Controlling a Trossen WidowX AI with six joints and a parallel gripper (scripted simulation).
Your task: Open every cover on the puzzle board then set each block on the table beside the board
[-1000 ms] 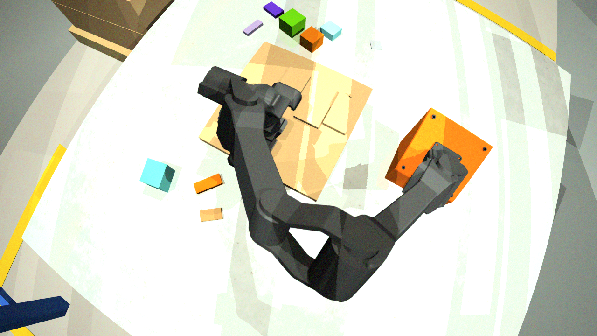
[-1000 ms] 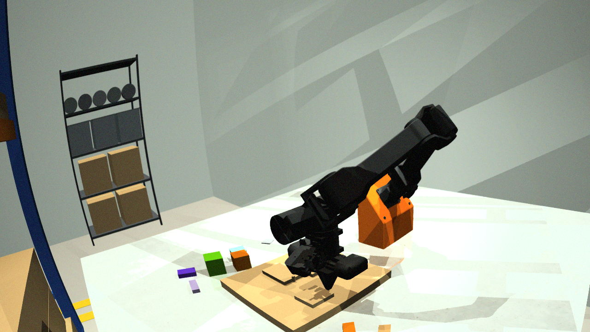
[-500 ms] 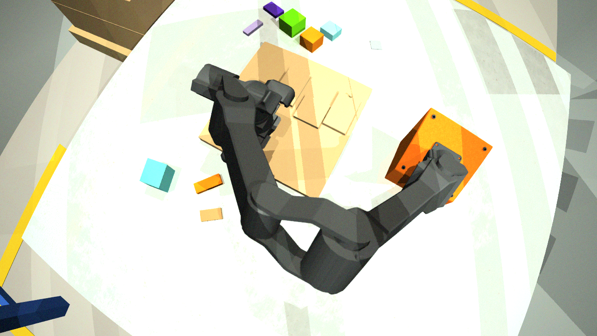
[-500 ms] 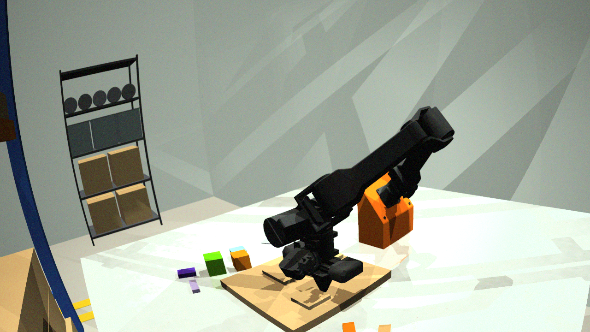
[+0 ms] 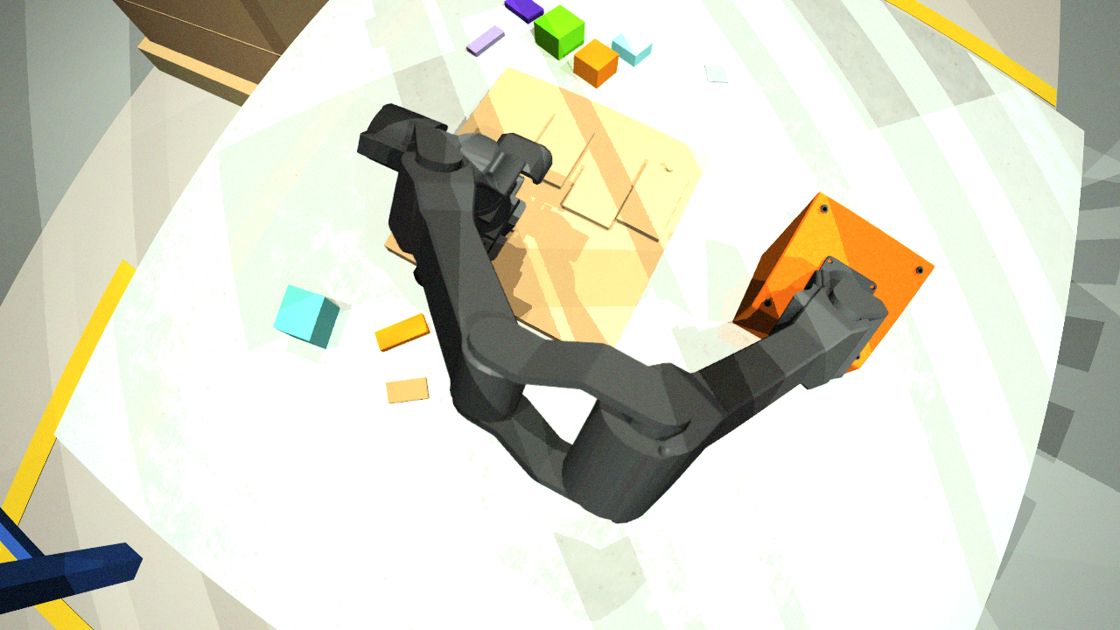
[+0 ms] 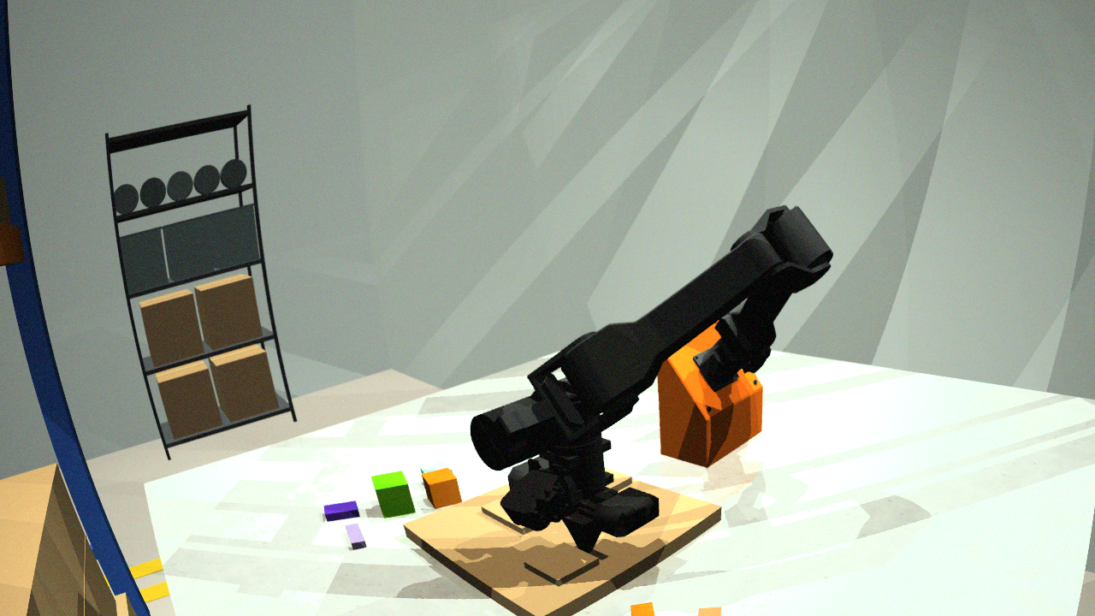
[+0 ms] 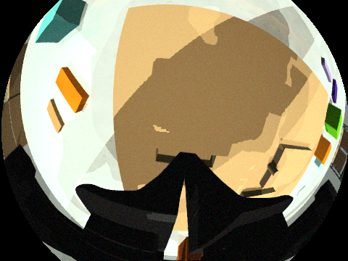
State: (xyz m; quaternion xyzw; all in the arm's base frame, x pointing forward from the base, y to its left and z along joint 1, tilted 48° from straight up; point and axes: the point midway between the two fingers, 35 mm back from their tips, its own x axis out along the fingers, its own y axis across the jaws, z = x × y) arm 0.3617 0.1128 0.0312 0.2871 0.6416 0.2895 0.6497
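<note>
The orange flat piece lies 14 cm to the left of my gripper tip, 5 cm ahead of it and 2 cm below it. From my gripper tip the other things lie so: orange cube (29 cm to the right, 2 cm ahead); tan slab (19 cm to the left, 2 cm below, 1 cm ahead); teal cube (19 cm to the left, 16 cm ahead).
</note>
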